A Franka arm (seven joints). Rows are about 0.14 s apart.
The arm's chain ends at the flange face. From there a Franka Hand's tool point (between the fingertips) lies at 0.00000 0.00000 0.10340 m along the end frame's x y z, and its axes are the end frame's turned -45 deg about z.
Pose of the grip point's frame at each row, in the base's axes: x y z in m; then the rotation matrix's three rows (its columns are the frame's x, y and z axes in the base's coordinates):
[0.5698 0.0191 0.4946], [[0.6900 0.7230 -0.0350], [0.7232 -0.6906 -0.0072], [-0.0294 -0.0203 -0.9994]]
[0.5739 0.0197 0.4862], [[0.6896 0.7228 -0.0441], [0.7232 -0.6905 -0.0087], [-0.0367 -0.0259 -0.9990]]
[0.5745 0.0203 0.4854], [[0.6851 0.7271 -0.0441], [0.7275 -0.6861 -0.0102], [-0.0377 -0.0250 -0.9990]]
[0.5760 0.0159 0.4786], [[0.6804 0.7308 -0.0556], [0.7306 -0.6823 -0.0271], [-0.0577 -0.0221 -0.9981]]
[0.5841 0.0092 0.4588], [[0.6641 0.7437 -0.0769], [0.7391 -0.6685 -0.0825], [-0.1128 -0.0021 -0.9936]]
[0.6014 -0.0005 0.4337], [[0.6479 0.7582 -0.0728], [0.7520 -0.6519 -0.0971], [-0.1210 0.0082 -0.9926]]
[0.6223 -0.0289 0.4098], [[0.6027 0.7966 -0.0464], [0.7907 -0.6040 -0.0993], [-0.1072 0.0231 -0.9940]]
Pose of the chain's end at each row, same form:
[0.5734 0.0198 0.5979], [[0.9991 0.0233 -0.0350], [0.0231 -0.9997 -0.0072], [-0.0351 0.0064 -0.9994]]
[0.5785 0.0206 0.5895], [[0.9987 0.0235 -0.0441], [0.0231 -0.9996 -0.0087], [-0.0443 0.0076 -0.9990]]
[0.5791 0.0214 0.5887], [[0.9986 0.0297 -0.0441], [0.0293 -0.9996 -0.0102], [-0.0443 0.0090 -0.9990]]
[0.5817 0.0187 0.5818], [[0.9979 0.0356 -0.0556], [0.0342 -0.9991 -0.0271], [-0.0564 0.0252 -0.9981]]
[0.5921 0.0177 0.5615], [[0.9955 0.0563 -0.0769], [0.0499 -0.9953 -0.0825], [-0.0812 0.0783 -0.9936]]
[0.6089 0.0095 0.5363], [[0.9943 0.0780 -0.0728], [0.0708 -0.9927 -0.0971], [-0.0798 0.0914 -0.9926]]
[0.6271 -0.0186 0.5126], [[0.9895 0.1371 -0.0464], [0.1320 -0.9862 -0.0993], [-0.0595 0.0921 -0.9940]]

